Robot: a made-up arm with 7 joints.
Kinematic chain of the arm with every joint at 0, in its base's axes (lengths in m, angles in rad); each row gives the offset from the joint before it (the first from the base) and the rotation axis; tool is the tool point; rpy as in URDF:
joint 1: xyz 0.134 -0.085 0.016 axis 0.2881 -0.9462 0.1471
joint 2: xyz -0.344 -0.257 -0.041 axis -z
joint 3: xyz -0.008 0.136 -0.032 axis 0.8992 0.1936 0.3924
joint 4: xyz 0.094 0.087 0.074 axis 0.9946 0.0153 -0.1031
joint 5: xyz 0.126 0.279 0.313 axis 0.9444 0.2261 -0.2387
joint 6: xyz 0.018 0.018 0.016 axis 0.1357 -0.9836 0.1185
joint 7: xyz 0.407 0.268 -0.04 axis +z
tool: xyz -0.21 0.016 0.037 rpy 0 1.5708 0
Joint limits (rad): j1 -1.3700..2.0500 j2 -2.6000..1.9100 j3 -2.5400..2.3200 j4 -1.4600..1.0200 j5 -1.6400..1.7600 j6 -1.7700..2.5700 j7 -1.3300..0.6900
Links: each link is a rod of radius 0.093 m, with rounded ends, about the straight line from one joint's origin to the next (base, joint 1, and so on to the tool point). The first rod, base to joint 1, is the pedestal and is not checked.
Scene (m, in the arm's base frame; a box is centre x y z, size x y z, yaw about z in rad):
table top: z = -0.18
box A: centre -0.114 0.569 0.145 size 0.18 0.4 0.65 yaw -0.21
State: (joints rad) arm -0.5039 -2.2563 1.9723 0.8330 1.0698 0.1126 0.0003
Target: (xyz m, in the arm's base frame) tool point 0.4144 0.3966 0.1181
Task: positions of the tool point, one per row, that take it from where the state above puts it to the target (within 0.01 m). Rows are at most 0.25 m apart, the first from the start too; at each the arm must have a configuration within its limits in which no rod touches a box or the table.
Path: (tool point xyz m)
1: -0.4884 0.4418 0.4116
2: -0.3439 0.4048 0.5817
3: -0.2537 0.2920 0.7550
4: -0.2298 0.1217 0.9023
5: -0.2127 0.1501 0.7964
6: -0.1549 0.1500 0.7025
7: -0.0659 0.1177 0.6208
8: 0.0589 0.2454 0.5737
9: 0.1946 0.3445 0.4716
10: 0.3203 0.3994 0.3158
11: 0.4144 0.3966 0.1181

